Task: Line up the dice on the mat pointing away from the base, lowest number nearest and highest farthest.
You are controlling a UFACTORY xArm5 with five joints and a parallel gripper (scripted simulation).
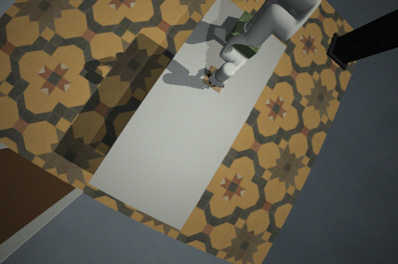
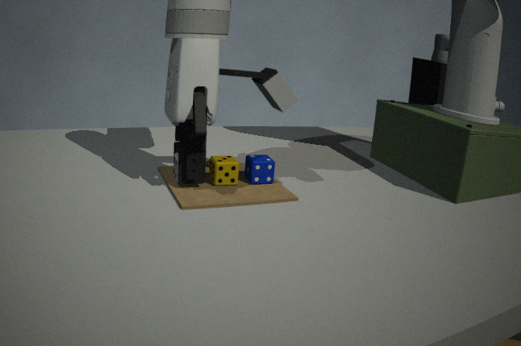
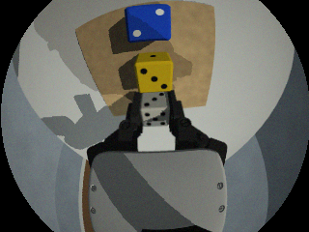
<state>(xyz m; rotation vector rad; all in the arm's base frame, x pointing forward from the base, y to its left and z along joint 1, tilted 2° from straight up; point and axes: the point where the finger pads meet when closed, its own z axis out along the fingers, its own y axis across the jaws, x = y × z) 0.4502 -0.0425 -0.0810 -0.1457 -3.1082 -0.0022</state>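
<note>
The white die lies 10 mm below my hand. The rest, counted from my hand: blue die: 90 mm behind, 10 mm to the left, 10 mm below; yellow die: 40 mm behind, 10 mm to the left, 10 mm below; tan mat: 40 mm behind, 30 mm below.
</note>
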